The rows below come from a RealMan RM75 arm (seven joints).
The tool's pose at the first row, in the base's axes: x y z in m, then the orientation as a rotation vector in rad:
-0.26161, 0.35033, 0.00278, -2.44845, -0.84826, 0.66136
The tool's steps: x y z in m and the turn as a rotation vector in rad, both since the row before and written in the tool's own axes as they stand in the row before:
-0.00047, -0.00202, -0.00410, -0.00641, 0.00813, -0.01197
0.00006, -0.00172, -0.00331, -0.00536, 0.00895, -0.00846
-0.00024, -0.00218, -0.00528, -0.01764, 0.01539, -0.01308
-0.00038, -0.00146, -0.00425, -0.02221, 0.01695, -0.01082
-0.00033, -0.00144, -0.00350, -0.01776, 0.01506, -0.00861
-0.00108, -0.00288, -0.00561, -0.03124, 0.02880, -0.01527
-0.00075, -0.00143, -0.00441, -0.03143, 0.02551, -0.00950
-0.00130, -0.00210, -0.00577, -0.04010, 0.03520, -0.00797
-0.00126, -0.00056, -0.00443, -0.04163, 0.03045, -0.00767
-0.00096, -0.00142, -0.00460, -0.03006, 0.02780, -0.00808
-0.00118, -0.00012, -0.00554, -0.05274, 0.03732, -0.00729
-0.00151, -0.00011, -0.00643, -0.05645, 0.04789, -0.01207
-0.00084, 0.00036, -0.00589, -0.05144, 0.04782, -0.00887
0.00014, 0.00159, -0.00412, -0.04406, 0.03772, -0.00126
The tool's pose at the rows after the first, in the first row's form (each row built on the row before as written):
-0.26048, 0.35036, 0.00723, -2.44824, -0.86250, 0.64492
-0.25935, 0.35072, 0.01077, -2.44912, -0.87172, 0.62895
-0.25759, 0.35066, 0.01621, -2.45873, -0.89015, 0.59944
-0.25628, 0.35028, 0.02051, -2.47351, -0.90757, 0.56706
-0.25543, 0.35013, 0.02421, -2.48517, -0.92082, 0.53901
-0.25490, 0.34991, 0.03058, -2.50501, -0.94323, 0.48613
-0.25419, 0.34924, 0.03517, -2.52752, -0.95978, 0.43861
-0.25386, 0.34832, 0.04137, -2.55756, -0.97450, 0.37483
-0.25345, 0.34674, 0.04571, -2.58824, -0.99081, 0.31572
-0.25350, 0.34596, 0.05056, -2.60761, -1.00355, 0.26400
-0.25285, 0.34391, 0.05580, -2.64533, -1.02039, 0.18883
-0.25258, 0.34150, 0.06195, -2.67975, -1.04070, 0.09490
-0.25205, 0.33938, 0.06750, -2.70885, -1.05425, 0.00234
-0.25053, 0.33745, 0.07117, -2.73611, -1.05739, -0.07275

